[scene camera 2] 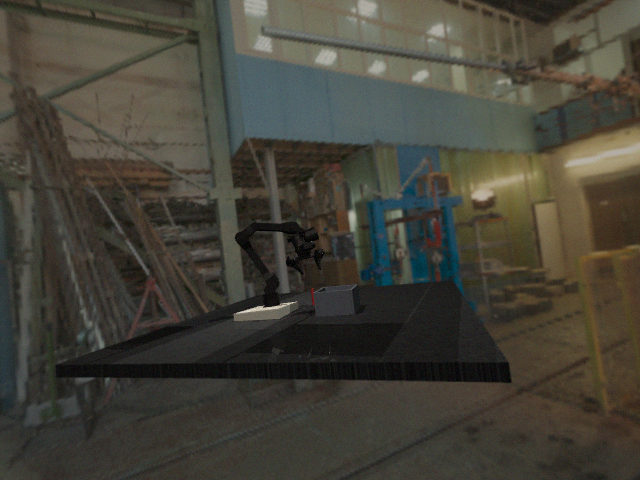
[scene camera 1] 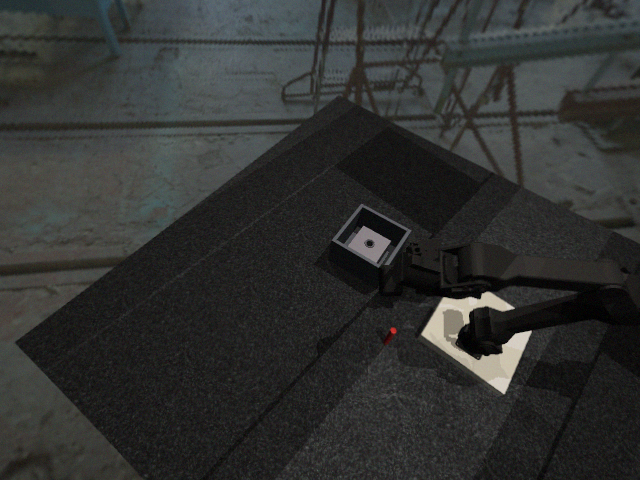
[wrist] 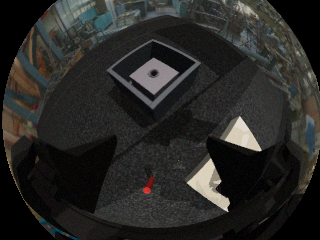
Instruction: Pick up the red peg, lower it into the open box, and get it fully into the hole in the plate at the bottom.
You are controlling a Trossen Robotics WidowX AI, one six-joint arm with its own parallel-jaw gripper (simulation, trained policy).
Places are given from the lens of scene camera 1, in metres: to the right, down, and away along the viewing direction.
grey box (scene camera 1: 340,254): 0.06, 0.04, 0.98
pale plate (scene camera 1: 372,245): 0.14, 0.01, 1.01
